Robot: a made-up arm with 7 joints. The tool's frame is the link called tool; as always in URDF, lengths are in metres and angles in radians. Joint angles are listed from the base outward.
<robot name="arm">
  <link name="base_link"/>
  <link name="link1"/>
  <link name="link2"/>
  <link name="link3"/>
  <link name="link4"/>
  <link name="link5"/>
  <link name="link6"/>
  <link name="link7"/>
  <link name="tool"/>
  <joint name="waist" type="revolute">
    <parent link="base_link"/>
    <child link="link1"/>
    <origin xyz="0 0 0.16"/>
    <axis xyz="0 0 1"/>
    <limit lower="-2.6" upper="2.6"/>
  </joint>
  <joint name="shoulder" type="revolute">
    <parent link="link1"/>
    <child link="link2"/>
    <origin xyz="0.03 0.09 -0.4"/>
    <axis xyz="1 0 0"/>
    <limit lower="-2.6" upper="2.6"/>
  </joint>
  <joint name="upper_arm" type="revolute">
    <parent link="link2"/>
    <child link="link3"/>
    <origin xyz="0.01 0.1 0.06"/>
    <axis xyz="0 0 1"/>
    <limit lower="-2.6" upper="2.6"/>
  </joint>
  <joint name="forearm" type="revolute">
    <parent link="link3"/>
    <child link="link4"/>
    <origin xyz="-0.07 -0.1 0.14"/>
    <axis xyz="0 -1 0"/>
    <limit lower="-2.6" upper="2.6"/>
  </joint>
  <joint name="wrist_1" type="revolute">
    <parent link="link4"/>
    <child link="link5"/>
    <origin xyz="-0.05 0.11 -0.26"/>
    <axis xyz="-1 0 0"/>
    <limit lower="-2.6" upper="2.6"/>
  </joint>
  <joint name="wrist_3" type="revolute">
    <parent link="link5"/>
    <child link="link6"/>
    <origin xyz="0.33 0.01 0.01"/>
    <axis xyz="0 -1 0"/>
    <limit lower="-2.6" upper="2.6"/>
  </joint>
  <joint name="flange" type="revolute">
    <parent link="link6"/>
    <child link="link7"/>
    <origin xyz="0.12 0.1 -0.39"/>
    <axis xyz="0 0 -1"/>
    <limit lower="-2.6" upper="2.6"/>
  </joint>
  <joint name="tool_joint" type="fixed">
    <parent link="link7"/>
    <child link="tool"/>
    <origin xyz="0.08 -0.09 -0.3"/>
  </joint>
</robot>
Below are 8 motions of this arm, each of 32 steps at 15 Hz.
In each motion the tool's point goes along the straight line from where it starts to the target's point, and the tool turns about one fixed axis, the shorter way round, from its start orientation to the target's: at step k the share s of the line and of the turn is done. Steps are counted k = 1, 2, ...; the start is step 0. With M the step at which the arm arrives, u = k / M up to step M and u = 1 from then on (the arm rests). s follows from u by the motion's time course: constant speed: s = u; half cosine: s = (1 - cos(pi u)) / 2; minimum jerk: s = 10 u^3 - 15 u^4 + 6 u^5.
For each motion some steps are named. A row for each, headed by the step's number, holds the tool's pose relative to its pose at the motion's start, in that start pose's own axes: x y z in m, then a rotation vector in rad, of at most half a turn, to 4 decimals.
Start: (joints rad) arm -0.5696 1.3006 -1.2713 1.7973 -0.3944 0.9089 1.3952
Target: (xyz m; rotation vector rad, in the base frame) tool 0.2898 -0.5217 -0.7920 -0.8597 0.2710 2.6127
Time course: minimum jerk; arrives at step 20
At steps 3, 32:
3: -0.0031 -0.0231 0.0171 -0.0365 0.0017 -0.0063
32: -0.1151 -0.8693 0.6424 -1.3734 0.0652 -0.2368

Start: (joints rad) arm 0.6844 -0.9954 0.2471 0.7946 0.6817 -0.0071 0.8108
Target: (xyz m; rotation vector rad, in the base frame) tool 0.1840 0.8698 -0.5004 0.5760 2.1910 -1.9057
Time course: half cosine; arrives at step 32
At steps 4, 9, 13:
4: -0.0038 0.0143 0.0226 0.0185 -0.0596 0.0354
9: -0.0181 0.0685 0.1084 0.0889 -0.2865 0.1700
13: -0.0352 0.1329 0.2103 0.1725 -0.5561 0.3300

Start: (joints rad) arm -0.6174 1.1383 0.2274 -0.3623 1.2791 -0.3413 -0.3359
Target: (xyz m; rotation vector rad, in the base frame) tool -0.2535 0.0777 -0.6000 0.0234 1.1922 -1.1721
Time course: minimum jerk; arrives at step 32
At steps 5, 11, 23, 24, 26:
5: -0.0173 0.0016 0.0032 0.0105 0.0286 -0.0340
11: -0.1312 0.0123 0.0245 0.0794 0.2165 -0.2575
23: -0.5009 0.0471 0.0935 0.3031 0.8264 -0.9828
24: -0.5216 0.0490 0.0974 0.3156 0.8606 -1.0235
26: -0.5535 0.0520 0.1034 0.3349 0.9132 -1.0860

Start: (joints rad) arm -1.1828 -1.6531 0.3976 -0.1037 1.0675 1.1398 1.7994
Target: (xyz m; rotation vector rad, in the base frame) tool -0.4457 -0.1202 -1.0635 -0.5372 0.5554 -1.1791
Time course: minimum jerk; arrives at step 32
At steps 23, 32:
23: -0.6181 0.2263 0.7033 0.3396 1.2863 -0.0218
32: -0.7180 0.2629 0.8170 0.3945 1.4942 -0.0253

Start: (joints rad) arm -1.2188 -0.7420 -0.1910 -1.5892 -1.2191 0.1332 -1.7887
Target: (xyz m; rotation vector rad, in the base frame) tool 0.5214 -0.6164 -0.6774 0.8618 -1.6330 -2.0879
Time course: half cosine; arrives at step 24
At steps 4, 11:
4: 0.0582 -0.0059 0.0388 0.0487 -0.0836 -0.0632
11: 0.3780 -0.0384 0.2515 0.3162 -0.5428 -0.4104

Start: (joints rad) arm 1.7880 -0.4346 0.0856 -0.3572 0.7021 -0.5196 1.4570
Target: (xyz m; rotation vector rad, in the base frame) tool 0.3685 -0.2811 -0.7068 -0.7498 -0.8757 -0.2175
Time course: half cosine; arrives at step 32
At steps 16, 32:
16: -0.0948 0.0019 -0.0038 -0.0552 0.2041 -0.0685
32: -0.1897 0.0038 -0.0076 -0.1105 0.4081 -0.1370

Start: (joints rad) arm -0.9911 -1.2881 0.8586 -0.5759 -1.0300 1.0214 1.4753
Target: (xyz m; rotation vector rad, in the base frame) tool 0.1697 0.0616 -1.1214 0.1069 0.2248 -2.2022
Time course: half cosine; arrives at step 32
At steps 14, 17, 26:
14: -0.2007 0.0086 0.0605 -0.0159 0.2490 0.0791
17: -0.2738 0.0117 0.0825 -0.0217 0.3396 0.1079
26: -0.4567 0.0196 0.1375 -0.0363 0.5665 0.1800

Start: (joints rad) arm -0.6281 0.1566 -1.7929 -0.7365 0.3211 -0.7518 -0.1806
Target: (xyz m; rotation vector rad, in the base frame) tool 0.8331 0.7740 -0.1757 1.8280 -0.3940 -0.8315
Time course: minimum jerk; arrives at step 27
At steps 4, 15, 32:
4: -0.0091 0.0043 -0.0051 0.0059 0.0000 0.0328
15: -0.2130 0.0998 -0.1199 0.1391 0.0005 0.7683
32: -0.3531 0.1655 -0.1988 0.2305 0.0008 1.2735

